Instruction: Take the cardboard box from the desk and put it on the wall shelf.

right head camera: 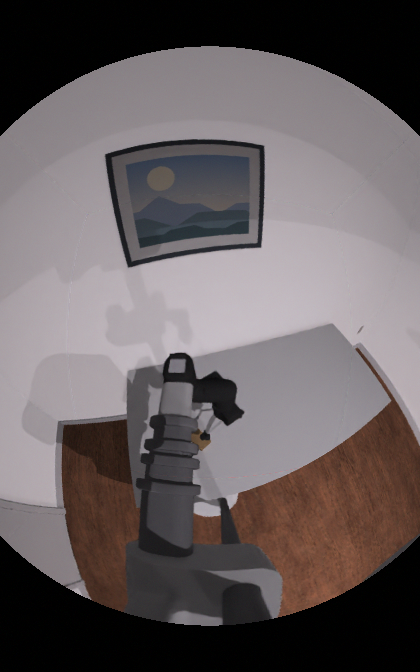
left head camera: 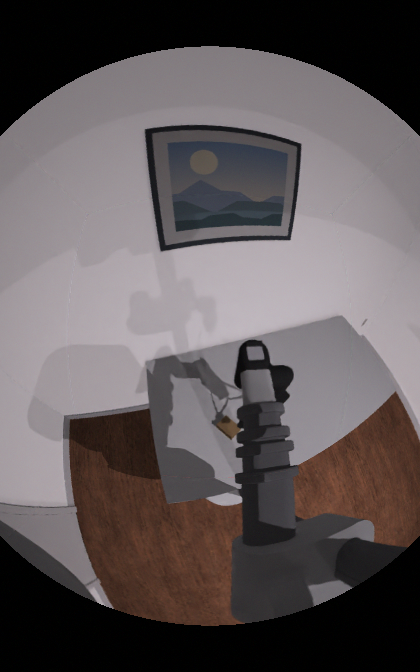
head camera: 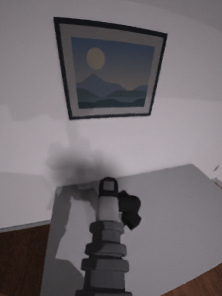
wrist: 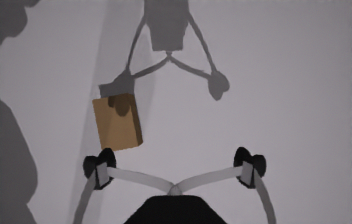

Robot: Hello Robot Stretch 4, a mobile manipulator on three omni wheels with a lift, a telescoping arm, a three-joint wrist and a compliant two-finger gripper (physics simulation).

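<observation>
The brown cardboard box lies on the grey desk. In the left and right head camera views the arm stands close beside the box or partly covers it. The box is not made out in the head camera view. My gripper is open and points down above the desk, with nothing between its fingers. In the wrist view the box is left of centre, just above the left fingertip, slightly turned, with the gripper's shadow partly on it. The wall shelf does not show in these views.
A framed mountain picture hangs on the wall behind the desk. My telescoping arm reaches over the desk. A white rounded thing shows at the desk's front edge, above wooden floor.
</observation>
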